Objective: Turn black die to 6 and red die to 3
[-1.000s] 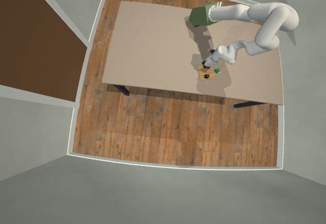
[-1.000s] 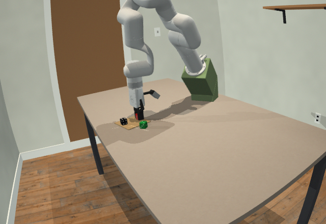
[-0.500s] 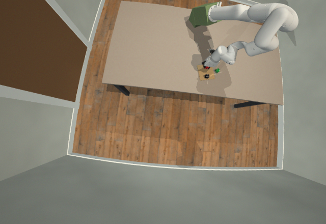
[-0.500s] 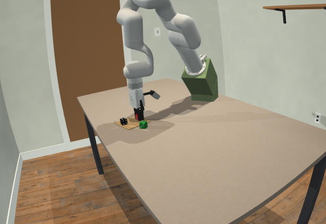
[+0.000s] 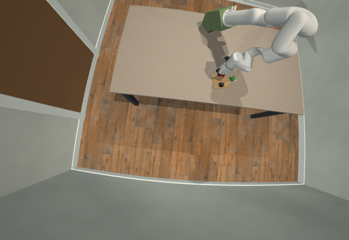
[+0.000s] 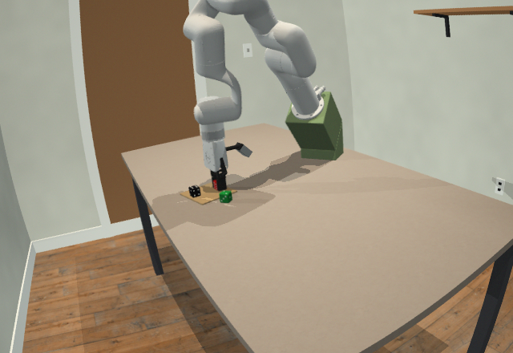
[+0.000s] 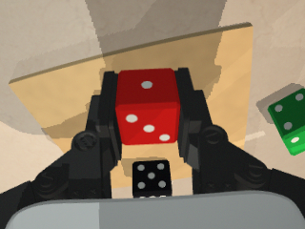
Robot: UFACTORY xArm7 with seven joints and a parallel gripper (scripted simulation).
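Now: the red die 1 cm below my hand. The rest, counted from my hand: tan mat 4 cm ahead, 1 cm to the left, 2 cm below; black die 9 cm ahead, 1 cm to the left, 1 cm below; green die 1 cm ahead, 11 cm to the left, 1 cm below.
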